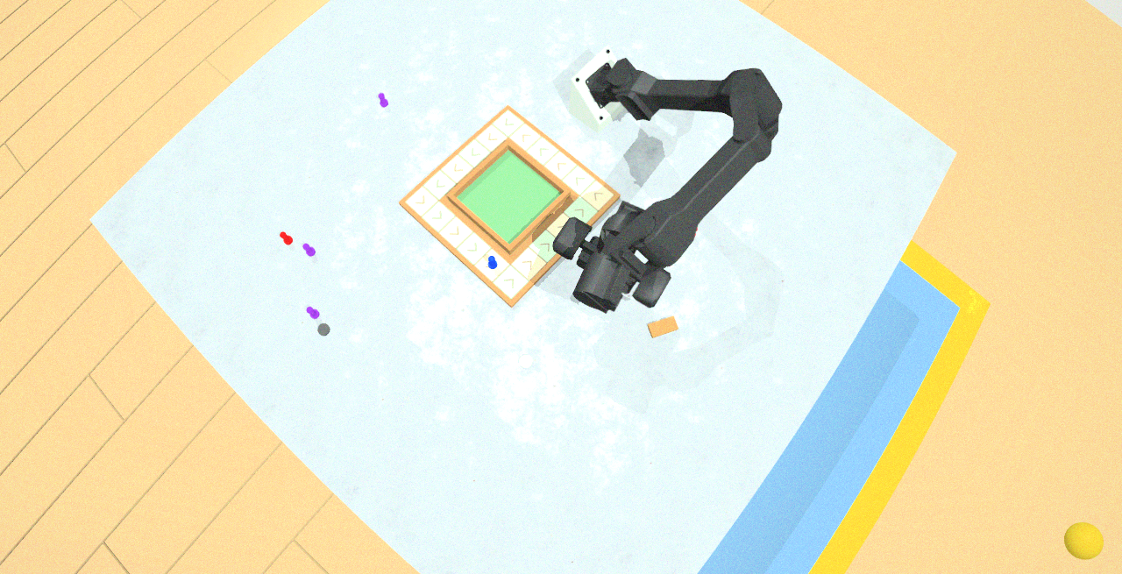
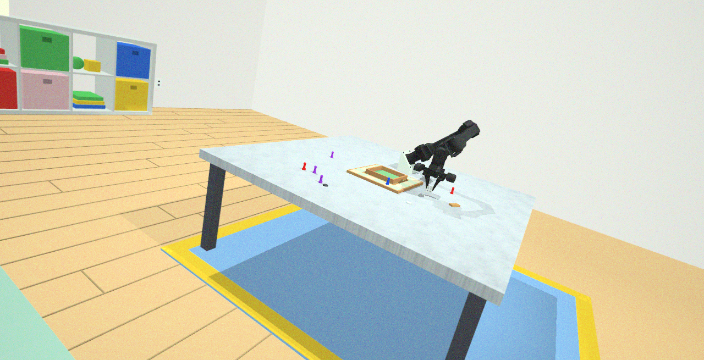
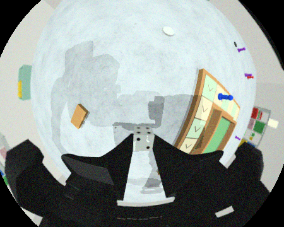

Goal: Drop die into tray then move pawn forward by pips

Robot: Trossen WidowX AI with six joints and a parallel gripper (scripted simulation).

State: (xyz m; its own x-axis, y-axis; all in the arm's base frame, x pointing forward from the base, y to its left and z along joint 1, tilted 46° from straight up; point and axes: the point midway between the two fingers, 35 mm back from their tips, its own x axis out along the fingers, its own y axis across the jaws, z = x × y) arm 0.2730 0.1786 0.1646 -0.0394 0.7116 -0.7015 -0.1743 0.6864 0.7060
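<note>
My gripper tip is now 11 cm short of the blue pawn and 16 cm to the left of it. Also, from my gripper tip: green dice tray 23 cm to the right, 2 cm below; then orange tile 1 cm behind, 13 cm to the left, 3 cm below; then white die right at my gripper tip.
</note>
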